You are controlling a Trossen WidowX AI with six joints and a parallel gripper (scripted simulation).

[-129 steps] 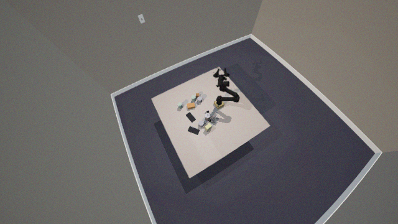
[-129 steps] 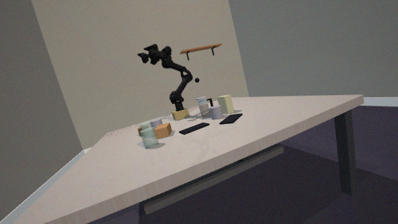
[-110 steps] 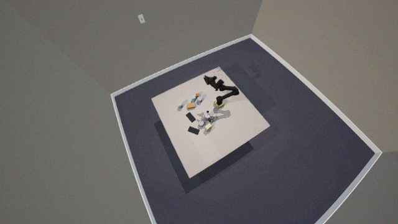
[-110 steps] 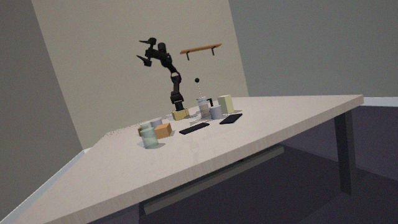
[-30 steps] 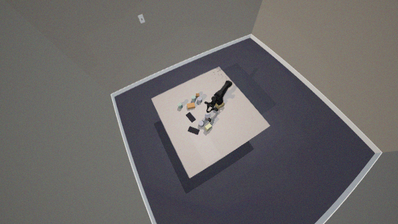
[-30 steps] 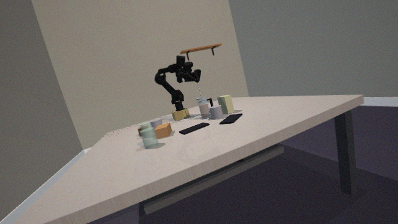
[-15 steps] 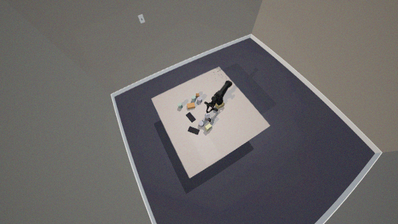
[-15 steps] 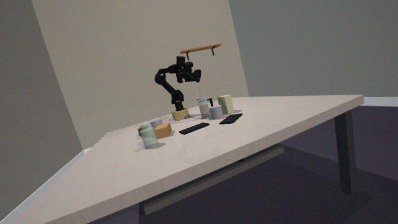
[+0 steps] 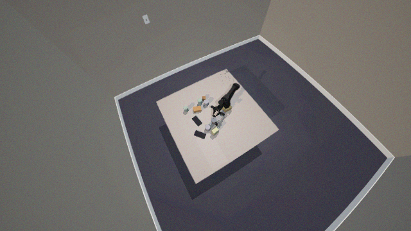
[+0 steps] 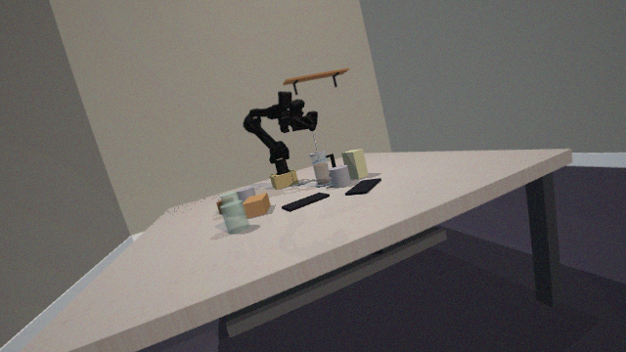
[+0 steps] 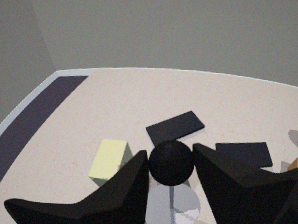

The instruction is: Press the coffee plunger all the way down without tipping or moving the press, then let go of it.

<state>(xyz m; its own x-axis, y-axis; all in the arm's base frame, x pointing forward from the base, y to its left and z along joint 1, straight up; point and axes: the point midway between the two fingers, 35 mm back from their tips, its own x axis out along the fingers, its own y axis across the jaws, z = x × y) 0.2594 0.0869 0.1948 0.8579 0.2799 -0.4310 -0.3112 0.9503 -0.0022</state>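
The coffee press lies 12 cm below my gripper tip, 1 cm to the left of it and 1 cm behind it. Also, from my gripper tip: orange box (31 cm to the right, 22 cm below, 7 cm ahead); pale yellow box (19 cm below, 12 cm to the left, 5 cm ahead).
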